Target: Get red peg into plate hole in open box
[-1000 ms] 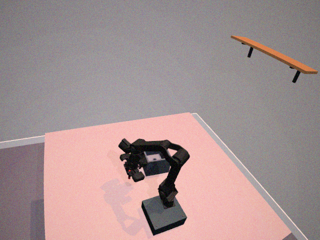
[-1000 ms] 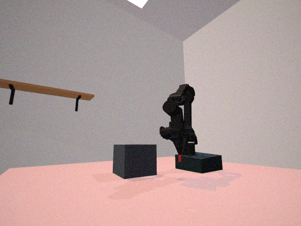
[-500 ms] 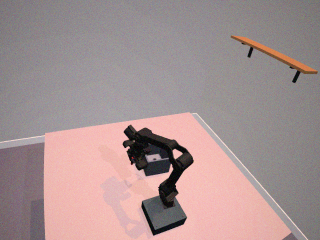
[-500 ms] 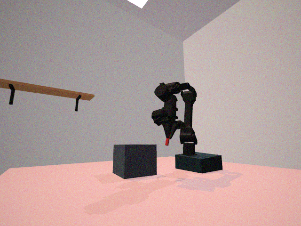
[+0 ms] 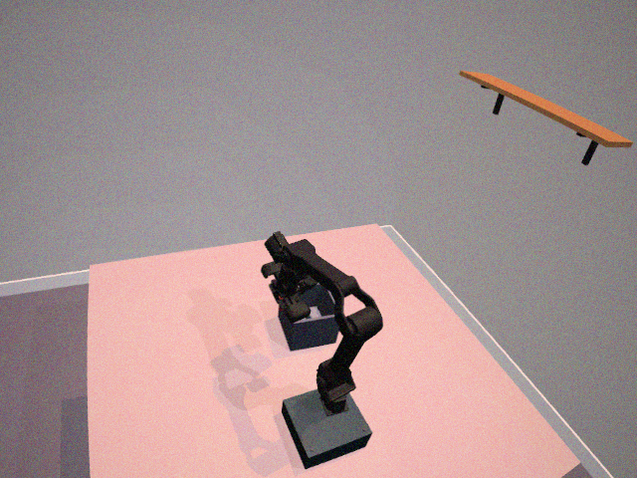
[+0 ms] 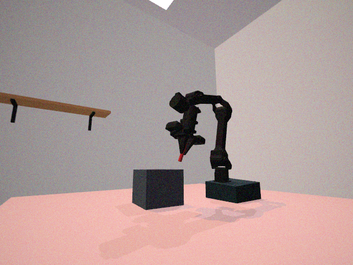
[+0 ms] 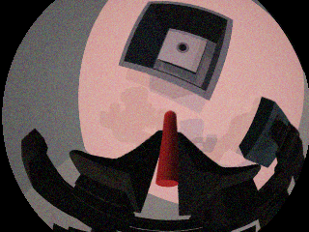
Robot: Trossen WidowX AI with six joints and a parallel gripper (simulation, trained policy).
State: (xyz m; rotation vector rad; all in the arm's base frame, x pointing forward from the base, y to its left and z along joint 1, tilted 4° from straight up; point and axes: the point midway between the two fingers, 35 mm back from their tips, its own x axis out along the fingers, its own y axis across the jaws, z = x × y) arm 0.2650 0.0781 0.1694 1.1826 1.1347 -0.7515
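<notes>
The pale plate is 15 cm below my gripper tip, 12 cm to the right of it and 5 cm ahead of it. Round my gripper tip: red peg (1 cm above).
</notes>
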